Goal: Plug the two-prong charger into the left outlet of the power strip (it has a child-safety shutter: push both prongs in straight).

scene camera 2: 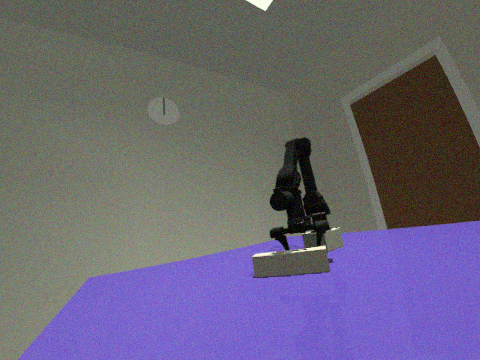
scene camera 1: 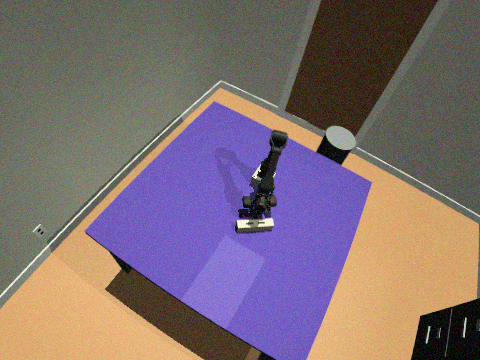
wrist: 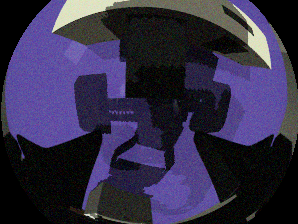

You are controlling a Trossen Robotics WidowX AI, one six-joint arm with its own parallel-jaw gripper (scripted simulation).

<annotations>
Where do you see a charger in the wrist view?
At 155, 66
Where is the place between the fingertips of the gripper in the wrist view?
At 149, 136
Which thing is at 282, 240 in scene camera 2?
The gripper.
</annotations>
